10 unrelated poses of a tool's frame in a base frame.
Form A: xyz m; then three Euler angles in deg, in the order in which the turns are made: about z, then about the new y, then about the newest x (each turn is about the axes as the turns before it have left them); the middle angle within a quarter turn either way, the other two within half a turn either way.
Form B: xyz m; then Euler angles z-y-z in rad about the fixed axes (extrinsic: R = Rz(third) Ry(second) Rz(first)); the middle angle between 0 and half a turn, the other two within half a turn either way. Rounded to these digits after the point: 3 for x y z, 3 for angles.
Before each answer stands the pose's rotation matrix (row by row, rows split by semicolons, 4 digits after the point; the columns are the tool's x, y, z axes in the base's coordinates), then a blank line. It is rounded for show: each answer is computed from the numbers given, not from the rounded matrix.
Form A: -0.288 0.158 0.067 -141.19 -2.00 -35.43
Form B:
-0.7788 0.4949 0.3855; -0.6264 -0.6476 -0.4339; 0.0349 -0.5794 0.8143

-0.288 0.158 0.067 -1.631 0.619 -0.844
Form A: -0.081 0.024 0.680 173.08 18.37 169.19
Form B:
-0.9421 0.0597 0.3299; 0.1143 0.9822 0.1489; -0.3152 0.1780 -0.9322

-0.081 0.024 0.680 0.514 2.771 0.424
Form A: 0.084 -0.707 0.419 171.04 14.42 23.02
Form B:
-0.9567 -0.2395 -0.1655; 0.1508 -0.8940 0.4220; -0.2490 0.3787 0.8914

0.084 -0.707 0.419 0.989 0.470 1.945
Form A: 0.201 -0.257 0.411 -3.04 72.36 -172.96
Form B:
0.3026 -0.1693 -0.9380; -0.0161 -0.9849 0.1725; -0.9530 -0.0371 -0.3008

0.201 -0.257 0.411 -0.039 1.876 2.960
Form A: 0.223 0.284 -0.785 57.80 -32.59 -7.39
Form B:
0.4490 -0.8022 -0.3935; 0.7130 0.5871 -0.3835; 0.5386 -0.1084 0.8355

0.223 0.284 -0.785 -2.943 0.582 -2.369
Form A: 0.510 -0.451 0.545 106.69 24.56 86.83
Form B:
-0.2612 -0.1722 0.9498; 0.8712 0.3816 0.3088; -0.4156 0.9081 0.0503

0.510 -0.451 0.545 1.142 1.520 0.314
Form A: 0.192 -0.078 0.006 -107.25 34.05 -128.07
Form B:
-0.2457 -0.4582 0.8542; -0.7913 0.6038 0.0963; -0.5599 -0.6523 -0.5109

0.192 -0.078 0.006 -0.861 2.107 0.112
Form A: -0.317 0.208 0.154 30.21 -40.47 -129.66
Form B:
0.6574 0.7529 -0.0294; 0.3828 -0.3001 0.8737; 0.6490 -0.5857 -0.4855

-0.317 0.208 0.154 -2.407 2.078 1.604
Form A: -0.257 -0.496 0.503 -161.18 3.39 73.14
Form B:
-0.9449 0.0400 -0.3250; -0.3220 -0.2928 0.9003; -0.0591 0.9553 0.2895

-0.257 -0.496 0.503 1.509 1.277 1.917
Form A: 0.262 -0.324 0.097 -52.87 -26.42 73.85
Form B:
0.5406 -0.0362 -0.8405; -0.7140 0.5086 -0.4811; 0.4449 0.8602 0.2491

0.262 -0.324 0.097 2.048 1.319 -2.622
